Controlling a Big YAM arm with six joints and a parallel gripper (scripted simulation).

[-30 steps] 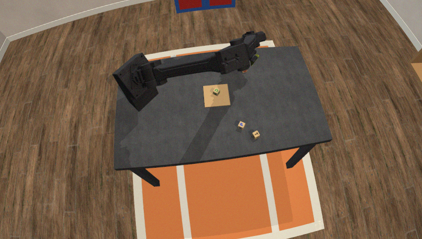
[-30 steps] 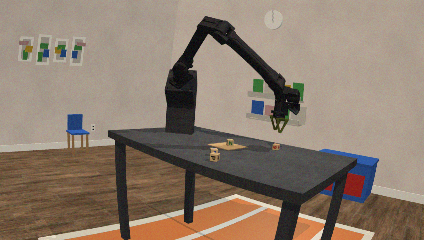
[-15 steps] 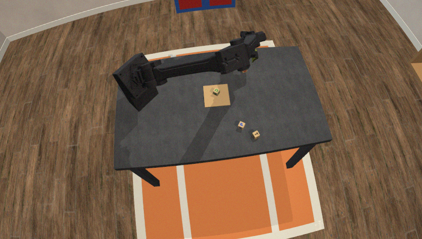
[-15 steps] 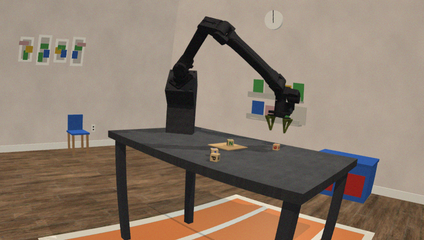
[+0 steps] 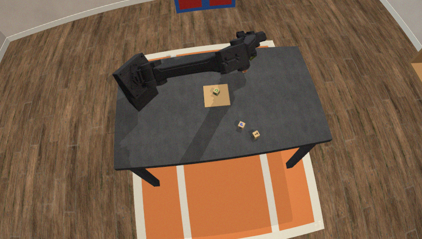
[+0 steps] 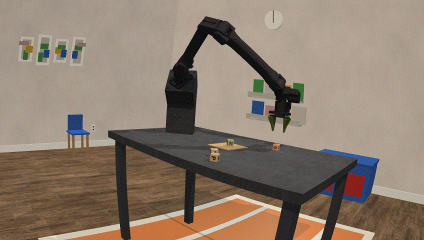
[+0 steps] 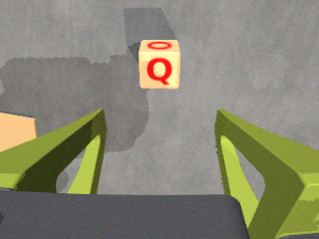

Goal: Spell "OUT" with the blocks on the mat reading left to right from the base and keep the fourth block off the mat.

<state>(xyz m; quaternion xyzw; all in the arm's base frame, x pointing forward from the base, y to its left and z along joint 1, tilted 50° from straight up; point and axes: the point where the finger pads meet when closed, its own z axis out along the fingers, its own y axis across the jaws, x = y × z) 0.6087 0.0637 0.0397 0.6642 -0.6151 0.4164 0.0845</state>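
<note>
Right now the O block is 9 cm below my hand. Round my hand: green-lettered block: 22 cm behind, 8 cm to the right, 8 cm below; then P block: 18 cm behind, 32 cm to the right, 9 cm below; then tan mat: 23 cm behind, 10 cm to the right, 10 cm below.
</note>
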